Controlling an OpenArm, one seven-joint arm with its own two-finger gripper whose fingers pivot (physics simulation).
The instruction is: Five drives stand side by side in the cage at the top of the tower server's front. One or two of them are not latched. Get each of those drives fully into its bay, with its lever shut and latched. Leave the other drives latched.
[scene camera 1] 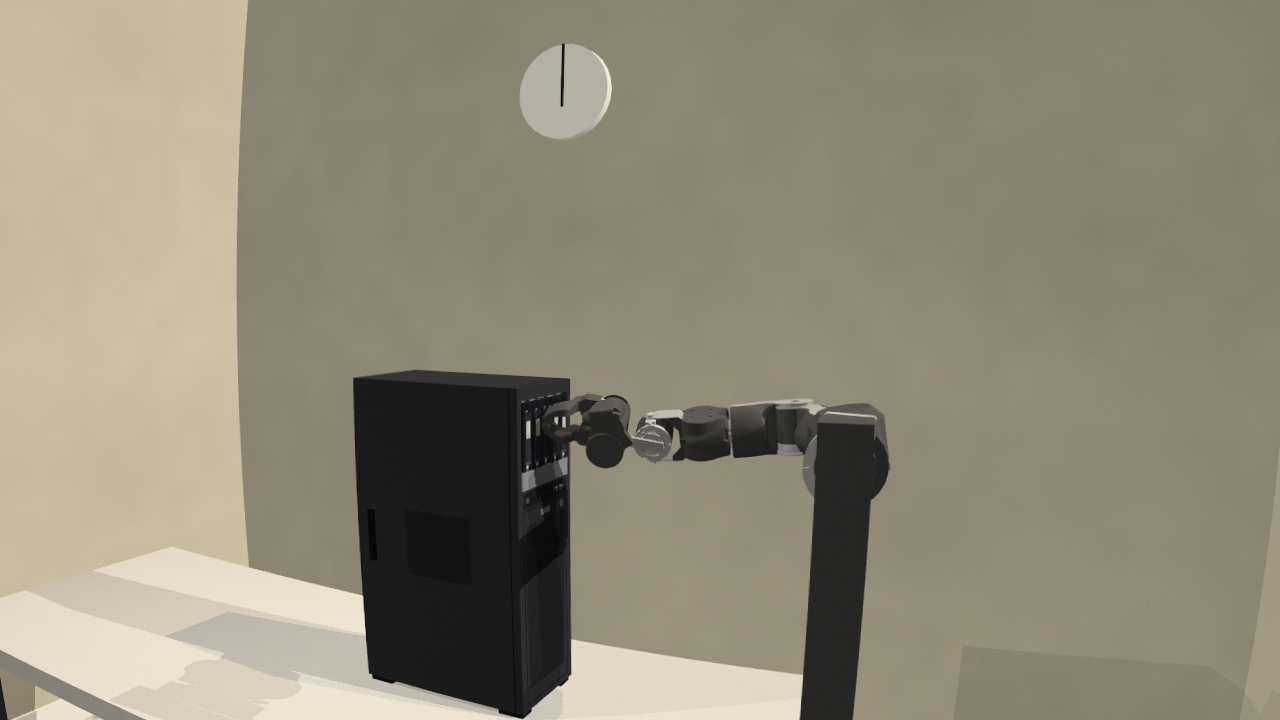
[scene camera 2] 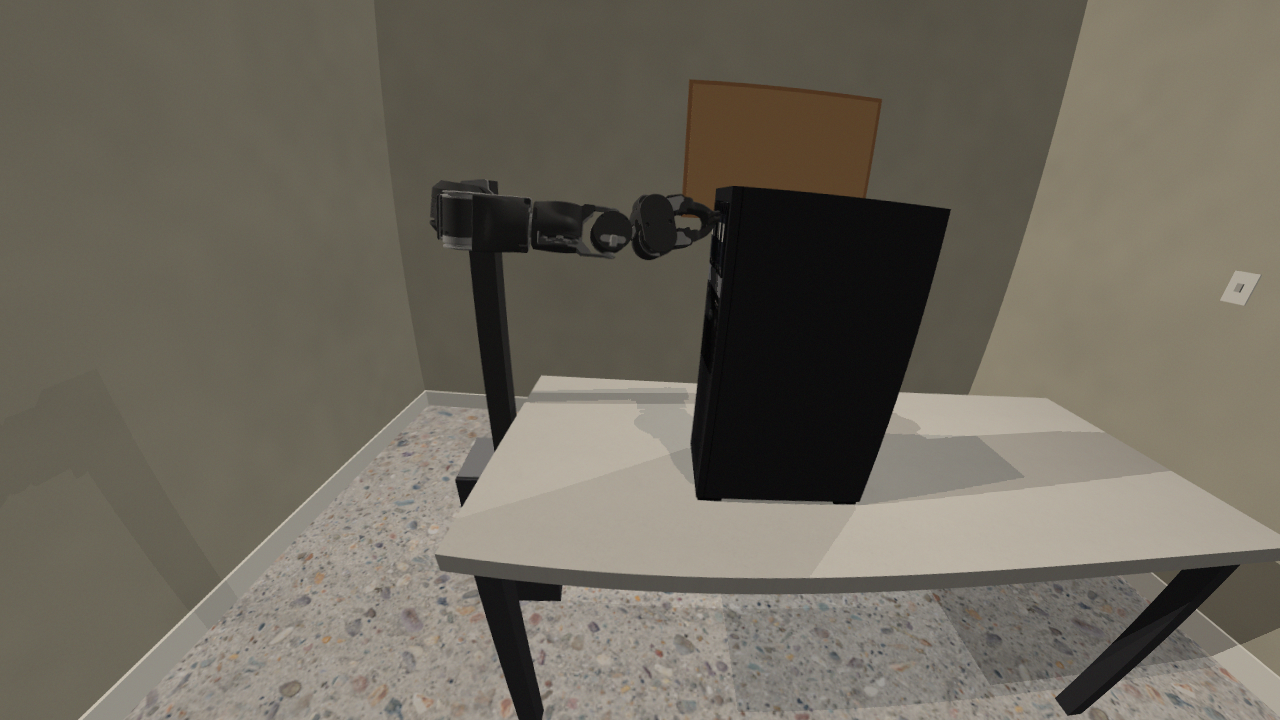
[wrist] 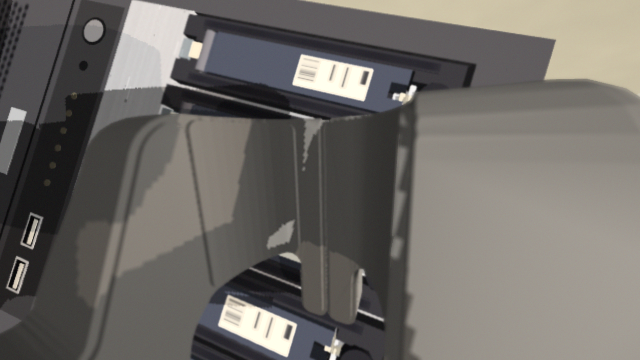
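The black tower server [scene camera 1: 438, 465] [scene camera 2: 805, 358] stands upright on the table, its drive cage facing the arm. My gripper [scene camera 1: 552, 429] [scene camera 2: 716, 217] [wrist: 338, 214] is shut and empty, with its fingertips at the cage front, over the middle drive's area. In the wrist view, the top drive [wrist: 255, 55] has its lever lying flat along its front. Another drive [wrist: 257, 325] shows through the opening between the fingers, its lever also flat. The fingers hide the middle drive and most of the one above it. Whether the middle drive's lever is latched cannot be told.
The white table [scene camera 1: 295, 653] [scene camera 2: 572, 528] carries the server. The arm's dark post [scene camera 1: 836, 573] [scene camera 2: 492, 340] stands in front of the server. A silver strip [wrist: 142, 45], a round button [wrist: 93, 31] and two USB ports [wrist: 32, 230] adjoin the cage.
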